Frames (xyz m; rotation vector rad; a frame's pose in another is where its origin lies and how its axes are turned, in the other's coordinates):
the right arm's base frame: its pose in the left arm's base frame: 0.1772 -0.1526 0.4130 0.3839 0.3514 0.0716
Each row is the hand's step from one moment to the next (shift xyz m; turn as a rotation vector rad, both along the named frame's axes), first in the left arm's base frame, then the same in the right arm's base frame.
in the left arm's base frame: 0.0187 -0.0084 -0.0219 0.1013 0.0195 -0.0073
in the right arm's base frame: 0.0234 -0.0161 -0.0095 0.0999 0.0150 0.0221
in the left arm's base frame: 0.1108 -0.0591 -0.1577 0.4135 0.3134 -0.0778
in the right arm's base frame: 0.1467 -0.1147 -0.0772 0.4546 0.2596 -0.0342
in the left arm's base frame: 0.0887 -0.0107 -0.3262 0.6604 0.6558 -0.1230
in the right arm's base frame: 0.1867 -0.1337 -0.2483 0.7466 0.5587 -0.1086
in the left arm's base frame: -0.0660 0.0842 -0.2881 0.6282 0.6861 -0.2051
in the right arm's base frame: 0.0422 -0.0310 -0.3028 0.7469 0.5558 -0.2018
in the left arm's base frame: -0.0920 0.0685 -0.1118 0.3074 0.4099 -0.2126
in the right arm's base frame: -0.0410 0.0213 -0.1534 0.4116 0.2981 -0.2224
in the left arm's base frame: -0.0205 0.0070 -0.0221 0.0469 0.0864 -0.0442
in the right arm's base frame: -0.0112 -0.0018 -0.0288 0.0698 0.0631 -0.0526
